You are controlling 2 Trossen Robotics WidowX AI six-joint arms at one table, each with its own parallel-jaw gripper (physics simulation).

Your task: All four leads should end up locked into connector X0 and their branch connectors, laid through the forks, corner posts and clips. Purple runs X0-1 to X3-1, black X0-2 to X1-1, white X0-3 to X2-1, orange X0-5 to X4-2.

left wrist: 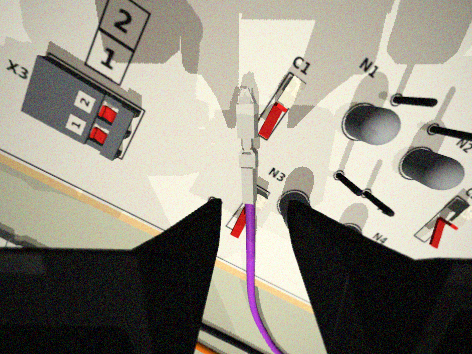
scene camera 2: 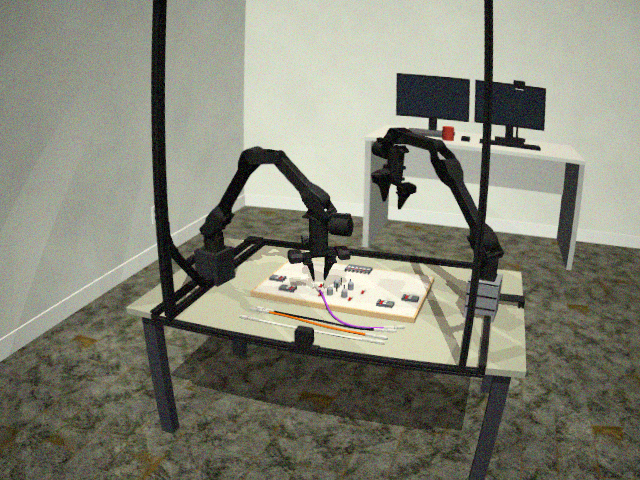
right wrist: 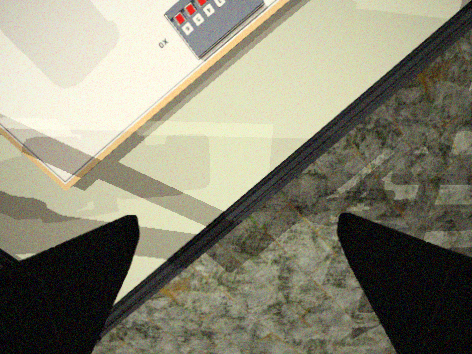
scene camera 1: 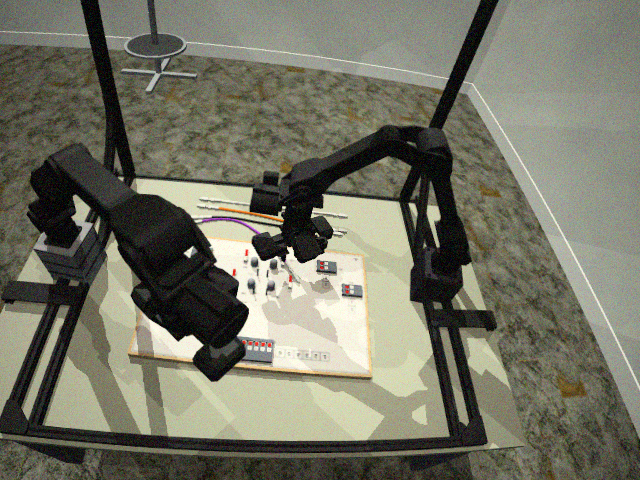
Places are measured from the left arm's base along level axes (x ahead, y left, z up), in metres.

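Where they show: left gripper, fingertip midpoint: [left wrist: 254, 208] [scene camera 2: 319, 280] [scene camera 1: 289, 258]; right gripper, fingertip midpoint: [scene camera 2: 391, 205] [right wrist: 239, 224] [scene camera 1: 194, 349]; left arm's base at its link origin: [scene camera 2: 213, 248] [scene camera 1: 443, 265]; right arm's base at its link origin: [scene camera 2: 486, 276] [scene camera 1: 63, 235].
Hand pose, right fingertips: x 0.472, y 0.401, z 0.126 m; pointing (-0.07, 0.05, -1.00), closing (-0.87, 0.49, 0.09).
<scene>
Things, the pixels of their top centre, and the offset from my right fingertips. "spot": a spot on its surface instead.
- board at its top centre: [left wrist: 434, 93] [scene camera 1: 259, 298] [scene camera 2: 346, 284] 0.046 m back, 0.243 m right, 0.219 m down
- clip C1 at a spot on its surface: [left wrist: 274, 120] spot: 0.105 m back, 0.313 m right, 0.213 m down
- clip C3 at a spot on its surface: [left wrist: 238, 227] spot: 0.074 m back, 0.378 m right, 0.211 m down
- Connector X3 at a spot on its surface: [left wrist: 60, 95] spot: 0.199 m back, 0.378 m right, 0.209 m down
- N2 at its top centre: [left wrist: 455, 179] [scene camera 1: 251, 279] 0.017 m back, 0.273 m right, 0.191 m down
The purple lead [scene camera 1: 222, 219] [scene camera 2: 333, 311] [left wrist: 251, 250] runs from the table onto the board [scene camera 1: 346, 335] [scene camera 2: 421, 289]. In the left wrist view its grey plug [left wrist: 247, 120] lies beside clip C1 [left wrist: 274, 120] and over clip C3 [left wrist: 238, 227]. My left gripper [scene camera 2: 320, 280] [left wrist: 254, 208] is part open and empty, low above the plug's rear end. The black [scene camera 2: 305, 318], orange [scene camera 2: 341, 329] and white [scene camera 2: 351, 336] leads lie on the table alongside the board. My right gripper [scene camera 2: 392, 204] [right wrist: 239, 224] is wide open and empty, high up. Connector X0 [scene camera 1: 261, 353] [scene camera 2: 358, 269] [right wrist: 220, 30] has no lead visible in it.
Connector X3 [left wrist: 60, 95] sits left of the plug in the left wrist view. Round posts N1 [left wrist: 372, 124] and N2 [left wrist: 432, 169] and thin black fork pins stand to its right. Dark frame rails [scene camera 1: 258, 444] edge the table; two uprights rise at its corners.
</scene>
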